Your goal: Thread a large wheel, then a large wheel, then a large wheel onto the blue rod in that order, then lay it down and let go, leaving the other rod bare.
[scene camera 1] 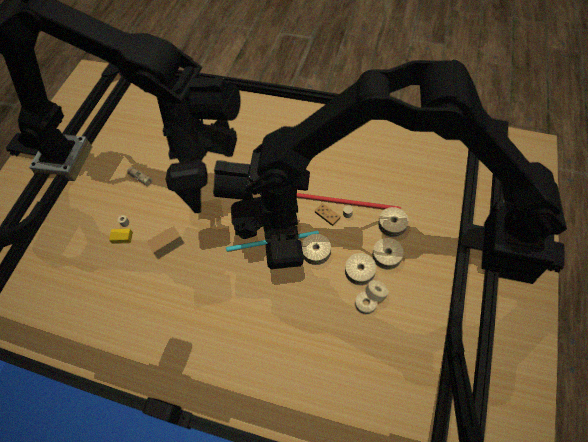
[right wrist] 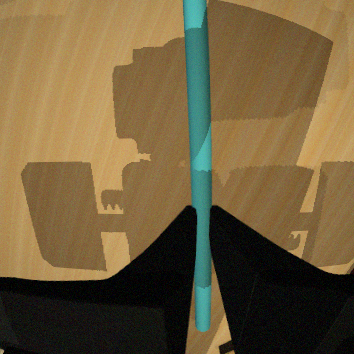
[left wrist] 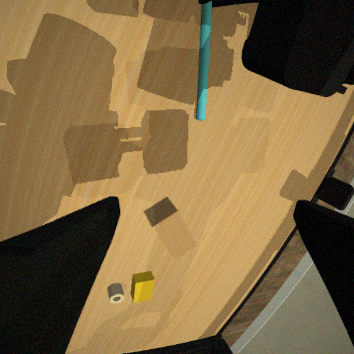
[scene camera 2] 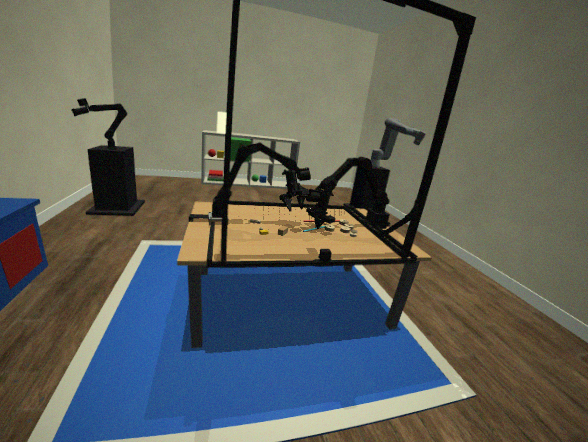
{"left gripper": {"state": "open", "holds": null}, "right gripper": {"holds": "blue rod"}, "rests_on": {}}
